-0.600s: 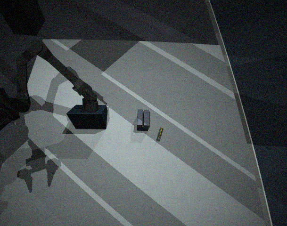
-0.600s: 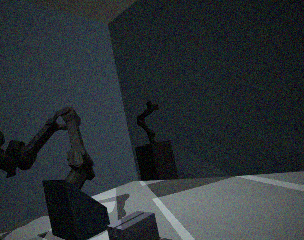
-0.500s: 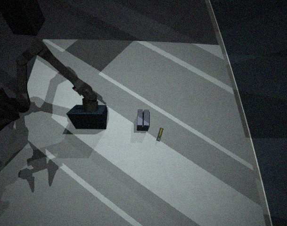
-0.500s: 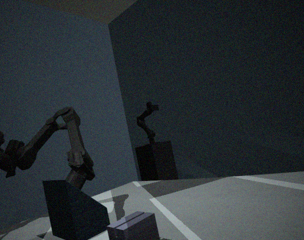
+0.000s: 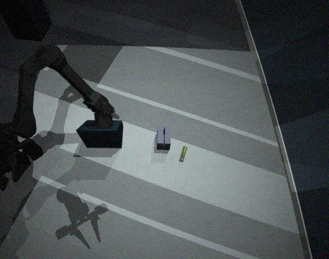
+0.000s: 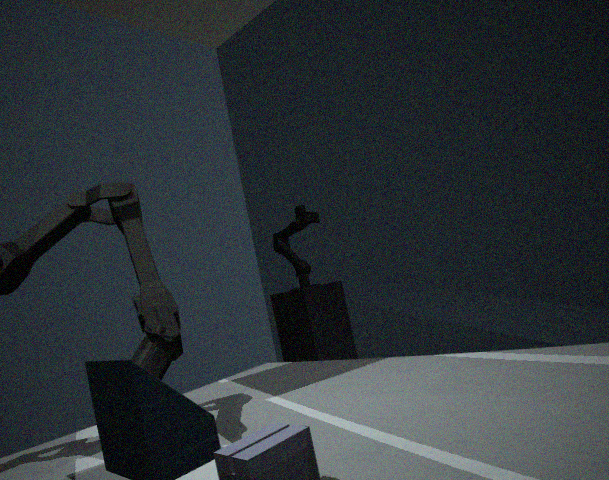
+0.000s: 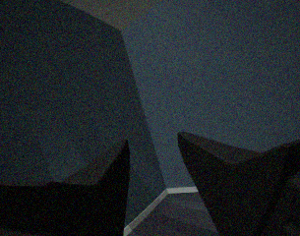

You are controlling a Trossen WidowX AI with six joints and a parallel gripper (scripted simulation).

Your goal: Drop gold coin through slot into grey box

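Right now my gripper tip is 470 mm short of the gold coin, 400 mm above it and 320 mm to the right of it.
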